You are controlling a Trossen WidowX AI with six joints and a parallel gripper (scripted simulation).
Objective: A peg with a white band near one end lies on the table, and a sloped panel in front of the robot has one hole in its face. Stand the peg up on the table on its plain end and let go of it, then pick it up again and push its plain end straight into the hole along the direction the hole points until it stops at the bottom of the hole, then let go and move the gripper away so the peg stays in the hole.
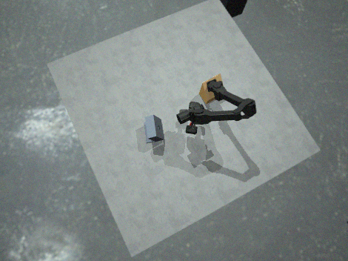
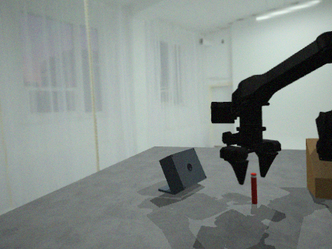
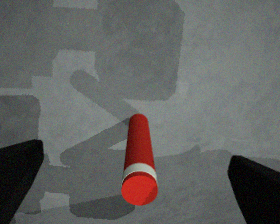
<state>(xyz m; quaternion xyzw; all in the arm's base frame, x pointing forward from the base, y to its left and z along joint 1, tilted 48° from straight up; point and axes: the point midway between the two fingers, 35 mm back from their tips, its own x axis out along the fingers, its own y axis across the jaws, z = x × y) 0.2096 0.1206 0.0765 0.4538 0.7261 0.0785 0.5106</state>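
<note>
My gripper tip is right at the red peg. Round my gripper tip: sloped dark panel (210 mm ahead, 60 mm to the right).
</note>
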